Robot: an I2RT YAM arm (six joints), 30 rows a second.
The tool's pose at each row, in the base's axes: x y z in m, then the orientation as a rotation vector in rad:
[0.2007 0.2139 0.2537 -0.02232 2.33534 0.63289]
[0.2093 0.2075 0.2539 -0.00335 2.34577 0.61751]
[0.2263 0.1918 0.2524 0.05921 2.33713 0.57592]
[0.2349 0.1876 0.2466 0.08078 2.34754 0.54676]
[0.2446 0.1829 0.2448 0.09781 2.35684 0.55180]
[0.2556 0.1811 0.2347 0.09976 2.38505 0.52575]
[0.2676 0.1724 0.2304 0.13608 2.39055 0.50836]
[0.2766 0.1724 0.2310 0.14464 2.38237 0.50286]
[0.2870 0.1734 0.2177 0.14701 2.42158 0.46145]
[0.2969 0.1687 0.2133 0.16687 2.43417 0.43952]
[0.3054 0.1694 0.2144 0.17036 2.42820 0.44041]
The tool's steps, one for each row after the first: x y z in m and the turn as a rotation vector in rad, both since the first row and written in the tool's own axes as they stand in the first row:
[-0.0076 -0.0072 0.0025 0.01783 0.00358 0.01025]
[-0.0219 -0.0248 0.0071 0.06265 -0.02295 0.03924]
[-0.0252 -0.0327 0.0144 0.09086 -0.02122 0.04714]
[-0.0321 -0.0394 0.0195 0.09347 -0.01430 0.06242]
[-0.0342 -0.0475 0.0321 0.11682 0.00858 0.06074]
[-0.0418 -0.0593 0.0385 0.13973 0.00580 0.08192]
[-0.0489 -0.0607 0.0438 0.14469 -0.00412 0.08483]
[-0.0480 -0.0676 0.0592 0.18018 0.02790 0.08083]
[-0.0534 -0.0755 0.0662 0.20265 0.03458 0.09043]
[-0.0603 -0.0760 0.0712 0.20215 0.02842 0.09209]

